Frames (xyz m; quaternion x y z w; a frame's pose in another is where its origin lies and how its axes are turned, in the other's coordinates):
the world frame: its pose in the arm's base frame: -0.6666 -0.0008 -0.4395 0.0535 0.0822 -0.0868 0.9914
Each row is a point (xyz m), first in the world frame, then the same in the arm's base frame.
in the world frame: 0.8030 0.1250 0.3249
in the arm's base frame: 0.1860 -0.0486 -0.2477
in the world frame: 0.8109 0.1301 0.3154
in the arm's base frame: 0.1931 -0.0438 -0.2579
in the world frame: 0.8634 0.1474 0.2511
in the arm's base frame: 0.2374 -0.0277 -0.3284
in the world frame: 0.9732 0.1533 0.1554
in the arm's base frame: 0.3304 -0.0283 -0.4407
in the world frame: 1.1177 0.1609 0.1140
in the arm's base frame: 0.4658 -0.0395 -0.5055
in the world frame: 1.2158 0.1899 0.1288
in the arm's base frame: 0.5686 -0.0289 -0.5052
